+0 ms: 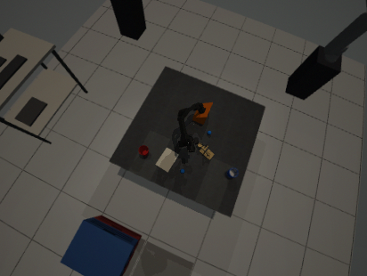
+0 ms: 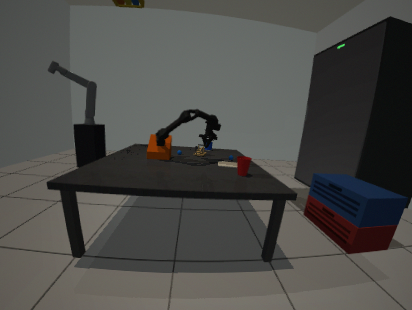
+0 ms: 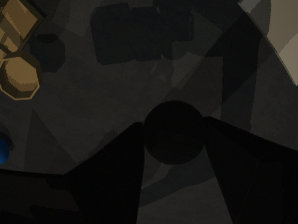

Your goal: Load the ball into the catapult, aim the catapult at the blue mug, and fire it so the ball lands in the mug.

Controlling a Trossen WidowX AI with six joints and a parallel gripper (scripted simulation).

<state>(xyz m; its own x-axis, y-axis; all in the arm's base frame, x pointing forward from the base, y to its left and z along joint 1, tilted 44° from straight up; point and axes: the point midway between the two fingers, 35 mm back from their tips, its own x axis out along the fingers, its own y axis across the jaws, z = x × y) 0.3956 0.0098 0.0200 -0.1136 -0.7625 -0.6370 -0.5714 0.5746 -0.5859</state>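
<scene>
My gripper tip is now 6 cm past the wooden catapult, 18 cm to the right of it and 7 cm above it. From my gripper tip the other things lie so: flat pad 20 cm ahead, 13 cm to the right, 12 cm below; then black ball 1 cm above; then red mug 22 cm ahead, 36 cm to the right, 9 cm below.
</scene>
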